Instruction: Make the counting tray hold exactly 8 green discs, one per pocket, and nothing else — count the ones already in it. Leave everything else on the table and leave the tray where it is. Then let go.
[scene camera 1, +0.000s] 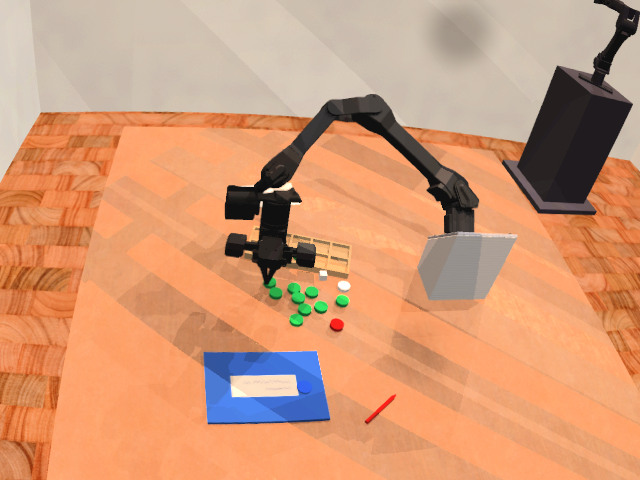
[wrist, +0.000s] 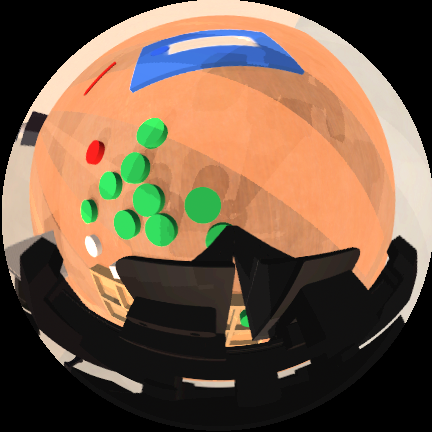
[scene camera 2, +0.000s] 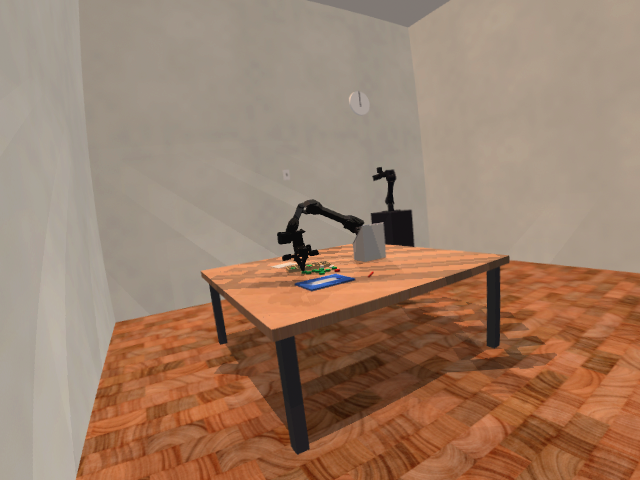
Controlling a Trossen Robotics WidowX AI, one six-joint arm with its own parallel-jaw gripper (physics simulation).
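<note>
The wooden counting tray [scene camera 1: 350, 260] [wrist: 105, 290] lies behind the arm, mostly hidden by it; one green disc [wrist: 244, 318] shows in a pocket in the wrist view. Several loose green discs [scene camera 1: 298, 298] [wrist: 149, 198] lie on the table in front of the tray. My gripper [scene camera 1: 269, 280] [wrist: 230, 230] [scene camera 2: 301, 268] points straight down at the table with its fingers shut together and nothing between them. The tips stand right at the leftmost green disc [scene camera 1: 271, 284] [wrist: 215, 235], which lies on the table half hidden behind them.
A white disc [scene camera 1: 344, 286] [wrist: 92, 245], a red disc [scene camera 1: 336, 325] [wrist: 95, 152] and a small white cube [scene camera 1: 323, 274] lie among the discs. A blue mat [scene camera 1: 266, 405] [wrist: 225, 56] with a white card and a red pen [scene camera 1: 380, 409] lie nearer the front. The grey arm base [scene camera 1: 466, 264] stands to the right.
</note>
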